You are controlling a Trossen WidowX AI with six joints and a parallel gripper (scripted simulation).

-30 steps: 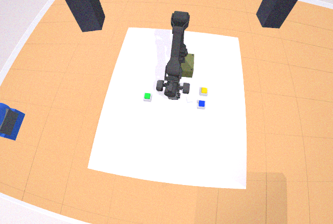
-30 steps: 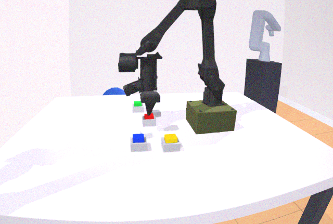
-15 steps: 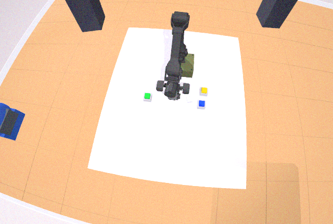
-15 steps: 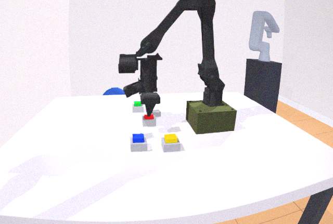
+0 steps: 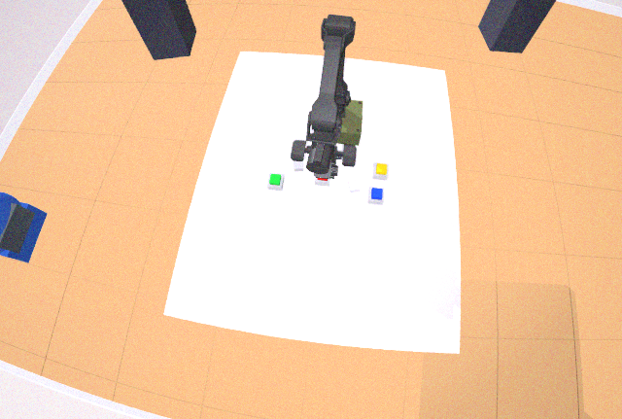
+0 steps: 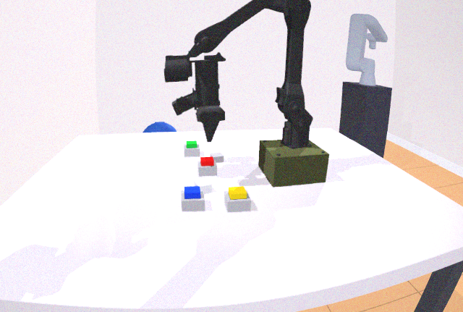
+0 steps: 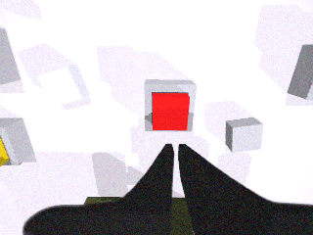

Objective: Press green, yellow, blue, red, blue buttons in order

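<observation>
My gripper tip is 1 cm short of the red button and 5 cm above it. From my gripper tip the other things lie so: blue button 8 cm ahead, 17 cm to the left, 5 cm below; small white block 4 cm ahead, 10 cm to the left, 8 cm below; green button 2 cm ahead, 16 cm to the right, 5 cm below.
</observation>
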